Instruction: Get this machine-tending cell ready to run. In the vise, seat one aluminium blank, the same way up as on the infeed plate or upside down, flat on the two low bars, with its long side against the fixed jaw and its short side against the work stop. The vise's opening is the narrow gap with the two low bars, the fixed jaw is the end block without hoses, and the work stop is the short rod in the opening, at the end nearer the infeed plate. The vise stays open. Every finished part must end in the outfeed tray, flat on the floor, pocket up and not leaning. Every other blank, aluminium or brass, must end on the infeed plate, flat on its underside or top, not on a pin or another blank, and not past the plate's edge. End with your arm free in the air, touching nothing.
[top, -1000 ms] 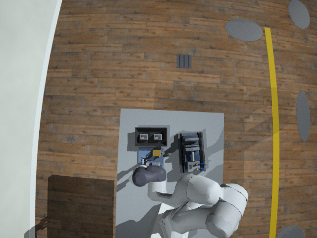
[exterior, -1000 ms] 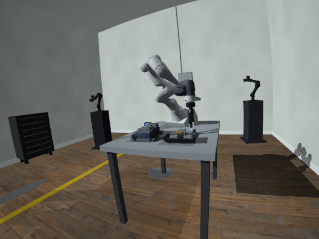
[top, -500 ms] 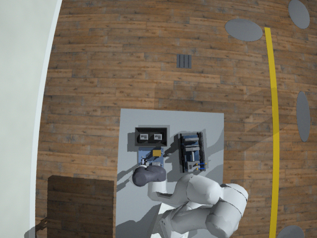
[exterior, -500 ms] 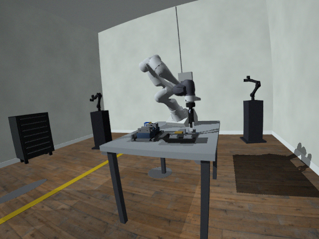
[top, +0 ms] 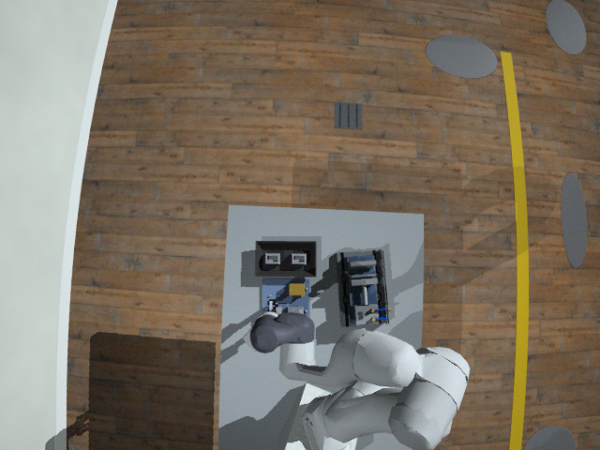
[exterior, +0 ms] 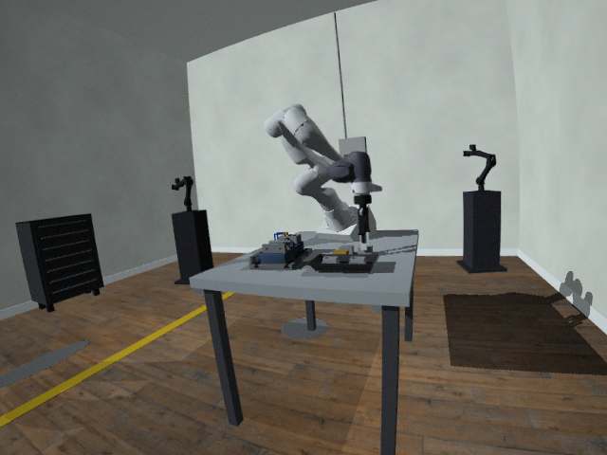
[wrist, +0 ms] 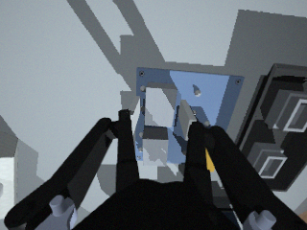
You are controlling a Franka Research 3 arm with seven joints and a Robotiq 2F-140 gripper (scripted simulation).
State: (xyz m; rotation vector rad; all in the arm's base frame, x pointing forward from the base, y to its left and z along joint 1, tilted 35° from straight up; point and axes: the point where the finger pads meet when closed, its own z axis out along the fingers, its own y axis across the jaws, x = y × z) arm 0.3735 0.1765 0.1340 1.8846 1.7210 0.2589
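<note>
My hand is 70 mm short of the brass blank, 100 mm to the left of it and 40 mm above it. The rest, counted from my hand: vise (30 mm ahead, 360 mm to the right, 20 mm below).
</note>
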